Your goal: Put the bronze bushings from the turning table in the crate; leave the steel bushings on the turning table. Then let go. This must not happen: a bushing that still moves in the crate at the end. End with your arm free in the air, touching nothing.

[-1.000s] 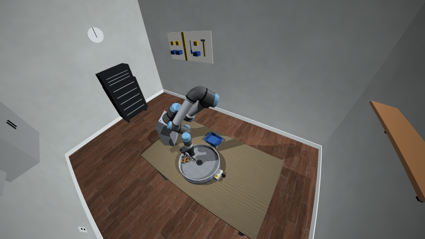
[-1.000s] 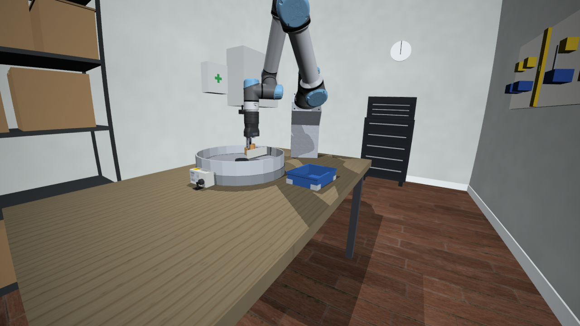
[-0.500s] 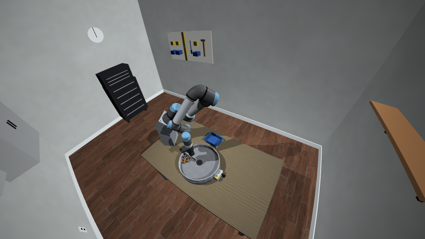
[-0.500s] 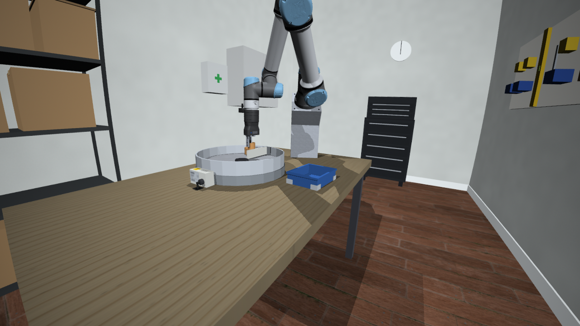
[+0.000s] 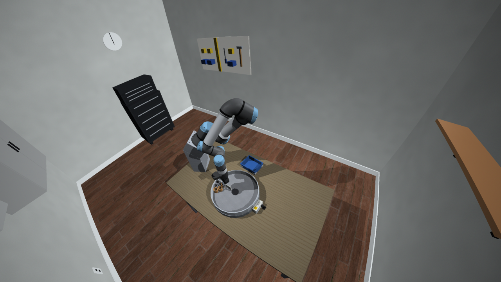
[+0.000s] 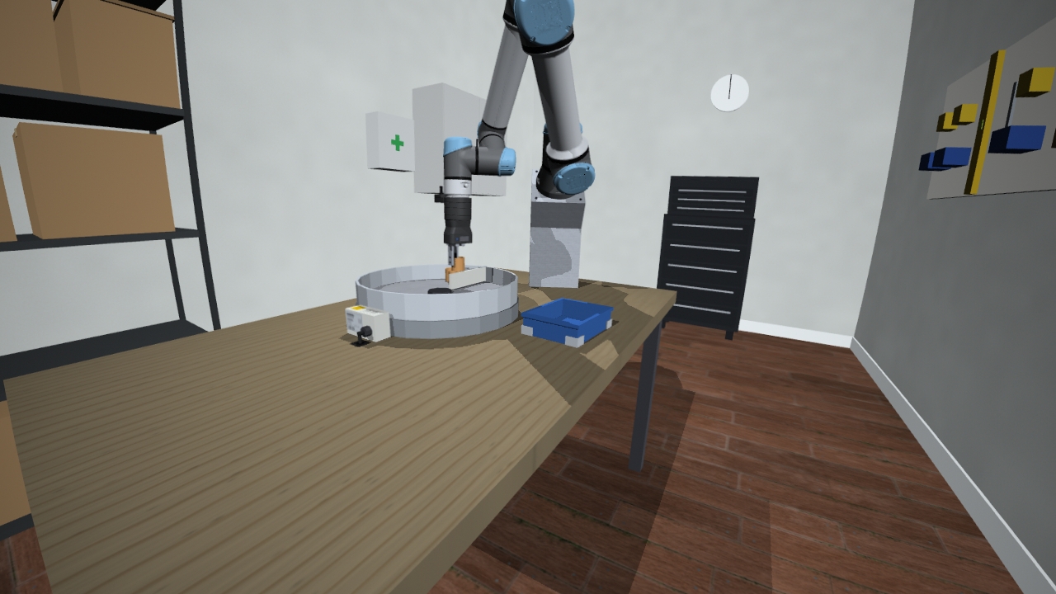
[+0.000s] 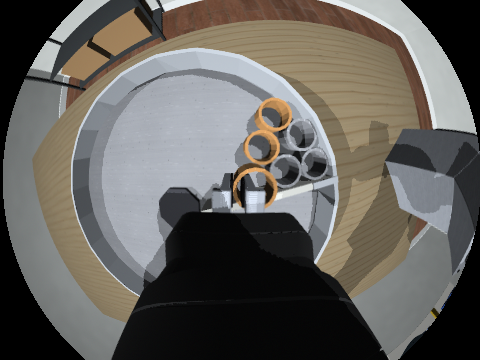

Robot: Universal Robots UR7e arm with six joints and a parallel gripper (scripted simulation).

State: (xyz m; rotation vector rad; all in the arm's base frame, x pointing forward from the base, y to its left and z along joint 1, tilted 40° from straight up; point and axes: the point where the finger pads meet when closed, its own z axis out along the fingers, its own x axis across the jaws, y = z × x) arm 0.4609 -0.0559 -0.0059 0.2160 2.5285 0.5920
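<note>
Right now my hand is 6 cm past the blue crate, 38 cm to the right of it and 11 cm above it. The rest, counted from my hand: round grey turning table: 8 cm ahead, 5 cm to the left, 8 cm below.
</note>
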